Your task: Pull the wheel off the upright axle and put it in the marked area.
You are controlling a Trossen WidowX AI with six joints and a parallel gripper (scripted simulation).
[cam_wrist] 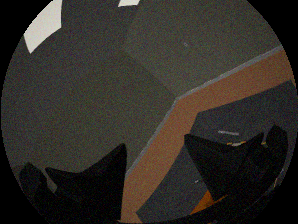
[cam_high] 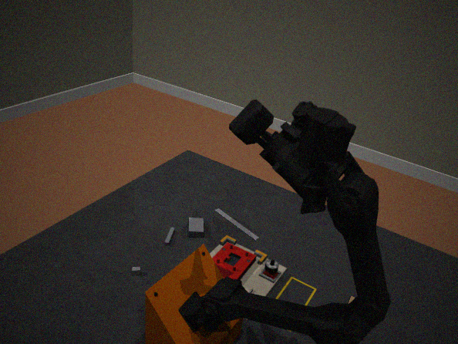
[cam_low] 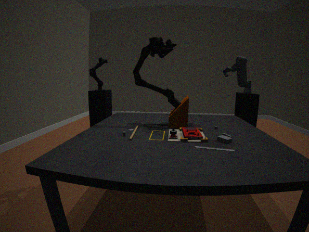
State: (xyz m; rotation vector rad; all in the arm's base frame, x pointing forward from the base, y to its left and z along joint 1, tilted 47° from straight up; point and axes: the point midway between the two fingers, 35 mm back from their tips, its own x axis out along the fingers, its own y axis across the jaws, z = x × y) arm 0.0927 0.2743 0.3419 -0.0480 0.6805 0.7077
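Right now my gripper tip is 550 mm above the wheel, 270 mm short of it and 10 mm to the left of it. The rest, counted from my gripper tip: small cube 580 mm below, 320 mm to the left, 30 mm ahead; wooden stick 580 mm below, 260 mm to the right, 180 mm ahead.
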